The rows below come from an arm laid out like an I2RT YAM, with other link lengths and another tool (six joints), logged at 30 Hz.
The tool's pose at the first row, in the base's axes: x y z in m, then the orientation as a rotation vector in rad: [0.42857 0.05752 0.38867 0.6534 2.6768 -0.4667]
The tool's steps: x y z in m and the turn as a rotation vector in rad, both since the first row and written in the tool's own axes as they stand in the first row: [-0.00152 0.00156 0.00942 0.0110 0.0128 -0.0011]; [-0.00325 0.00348 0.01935 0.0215 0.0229 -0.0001]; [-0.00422 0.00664 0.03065 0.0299 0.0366 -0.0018]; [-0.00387 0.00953 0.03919 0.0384 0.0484 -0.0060]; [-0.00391 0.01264 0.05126 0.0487 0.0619 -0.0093]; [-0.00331 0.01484 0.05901 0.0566 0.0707 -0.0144]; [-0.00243 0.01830 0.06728 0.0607 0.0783 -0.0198]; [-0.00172 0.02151 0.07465 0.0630 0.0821 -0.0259]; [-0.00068 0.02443 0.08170 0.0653 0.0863 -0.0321]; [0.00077 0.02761 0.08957 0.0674 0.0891 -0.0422]
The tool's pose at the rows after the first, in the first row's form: [0.43296 0.05458 0.38057 0.6603 2.6886 -0.4794]; [0.43783 0.05167 0.37202 0.6687 2.6968 -0.4916]; [0.44301 0.04955 0.36167 0.6744 2.7098 -0.5008]; [0.44628 0.04878 0.35329 0.6761 2.7221 -0.5114]; [0.45085 0.04667 0.34189 0.6802 2.7353 -0.5239]; [0.45337 0.04573 0.33427 0.6792 2.7452 -0.5345]; [0.45640 0.04574 0.32579 0.6763 2.7544 -0.5402]; [0.45923 0.04583 0.31823 0.6703 2.7605 -0.5444]; [0.46156 0.04593 0.31089 0.6643 2.7670 -0.5485]; [0.46388 0.04608 0.30260 0.6524 2.7739 -0.5536]
